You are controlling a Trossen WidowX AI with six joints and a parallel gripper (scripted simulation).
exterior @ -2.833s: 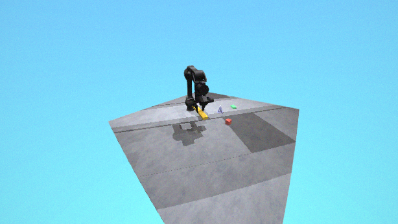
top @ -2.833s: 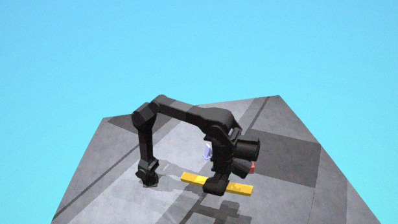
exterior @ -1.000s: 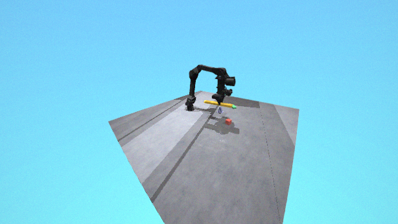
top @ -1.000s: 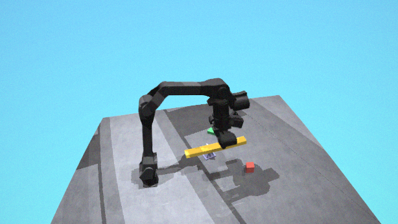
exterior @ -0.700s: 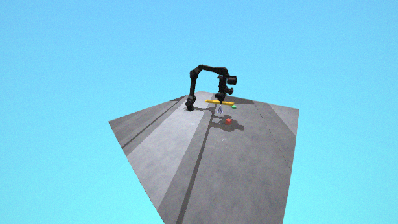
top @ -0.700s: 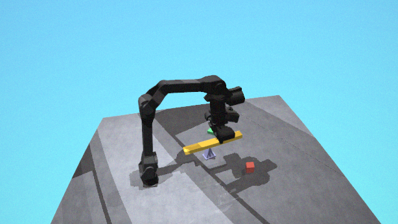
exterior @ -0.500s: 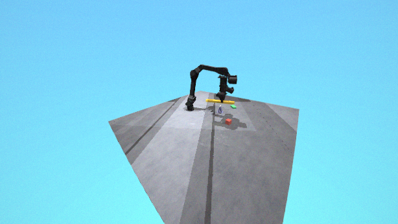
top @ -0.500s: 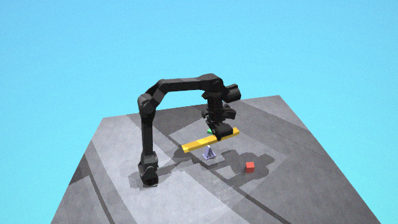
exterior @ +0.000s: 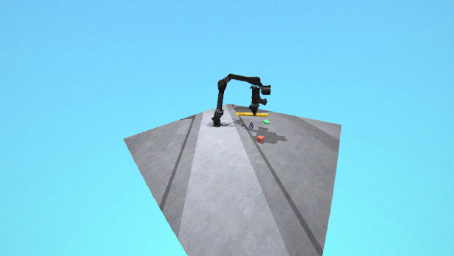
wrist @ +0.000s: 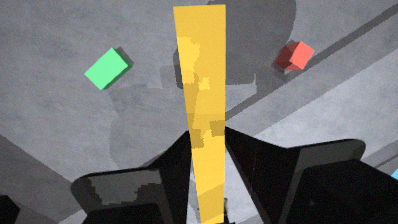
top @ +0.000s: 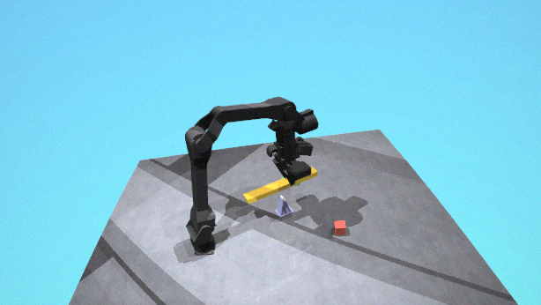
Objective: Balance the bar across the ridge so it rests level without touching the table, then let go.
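Right now the purple ridge is 3 cm behind my gripper tip, 1 cm to the right of it and 9 cm below it. Round my gripper tip: yellow bar (3 cm behind, 1 cm to the right); then green block (2 cm ahead, 17 cm to the left, 11 cm below); then red cube (14 cm ahead, 14 cm to the right, 10 cm below).
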